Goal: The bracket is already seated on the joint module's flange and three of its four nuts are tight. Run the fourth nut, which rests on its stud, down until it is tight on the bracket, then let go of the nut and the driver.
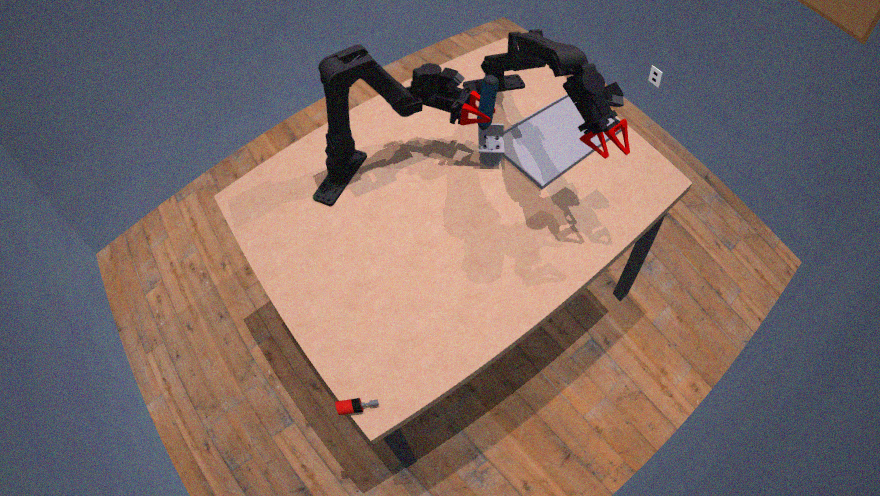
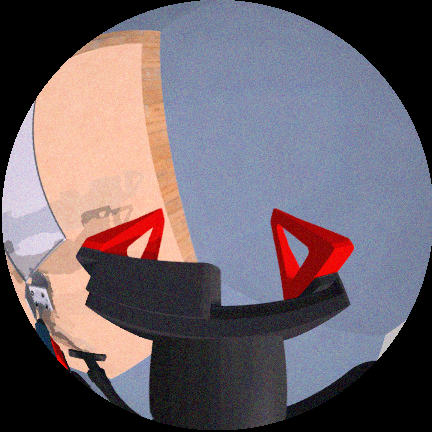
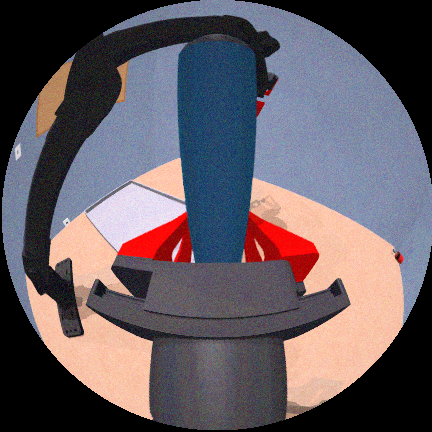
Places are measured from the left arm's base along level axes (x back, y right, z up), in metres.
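Where they show: left gripper, fingertip midpoint: (image 1: 617, 155) (image 2: 217, 214) (image 3: 260, 104); right gripper, fingertip midpoint: (image 1: 492, 115) (image 3: 217, 215); left arm's base, origin of the base link: (image 3: 65, 295); right arm's base, origin of the base link: (image 1: 340, 176) (image 2: 86, 354).
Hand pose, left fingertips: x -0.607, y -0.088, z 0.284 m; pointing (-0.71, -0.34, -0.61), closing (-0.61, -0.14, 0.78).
Each offset is from my left fingertips to the top centre of the thing. Level surfaces: height alone.
A blue-handled driver {dx +0.310, dy +0.221, dz +0.019 m} (image 1: 488, 98) (image 2: 43, 331) (image 3: 217, 145) stands nearly upright in my right gripper (image 1: 482, 115), which is shut on it. The driver's lower end is at the upper part of the light bracket (image 1: 492, 142) (image 2: 40, 296); its tip and any nut under it are hidden or too small to tell. The bracket sits on the dark joint module {dx +0.294, dy +0.210, dz -0.210 m} (image 1: 491, 160), and several dark nut or stud spots show on its face. My left gripper (image 1: 614, 152) (image 2: 217, 214) is open and empty, held high over the right part of the table, away from the bracket.
A pale grey tray {dx +0.337, dy -0.036, dz -0.268 m} (image 1: 542, 185) (image 3: 132, 182) with a dark rim lies right of the bracket, partly under the left arm. A red and black tool {dx -0.311, dy +0.709, dz -0.249 m} (image 1: 350, 406) (image 3: 398, 256) lies at the near corner of the wooden table {dz -0.284 m} (image 1: 382, 295).
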